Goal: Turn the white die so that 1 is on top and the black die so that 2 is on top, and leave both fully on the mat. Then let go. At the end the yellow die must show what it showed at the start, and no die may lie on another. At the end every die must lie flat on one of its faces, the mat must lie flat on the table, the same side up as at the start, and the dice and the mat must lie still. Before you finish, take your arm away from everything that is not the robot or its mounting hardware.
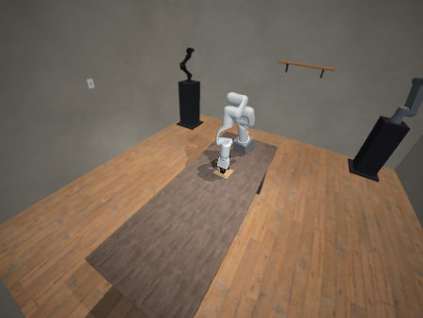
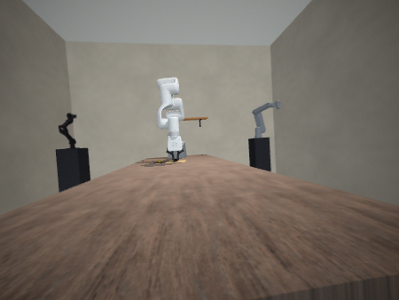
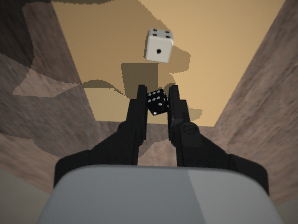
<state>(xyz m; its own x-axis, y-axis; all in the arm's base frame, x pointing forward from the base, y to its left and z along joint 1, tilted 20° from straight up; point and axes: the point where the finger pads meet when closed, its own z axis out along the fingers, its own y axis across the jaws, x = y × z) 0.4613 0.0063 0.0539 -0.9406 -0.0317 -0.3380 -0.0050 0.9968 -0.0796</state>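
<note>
Now: the black die 1 cm below my hand. Also, from my hand: tan mat: 3 cm below, 2 cm behind; then small yellow die: 13 cm to the right, 11 cm behind, 2 cm below; then white die: 5 cm behind, 2 cm below.
</note>
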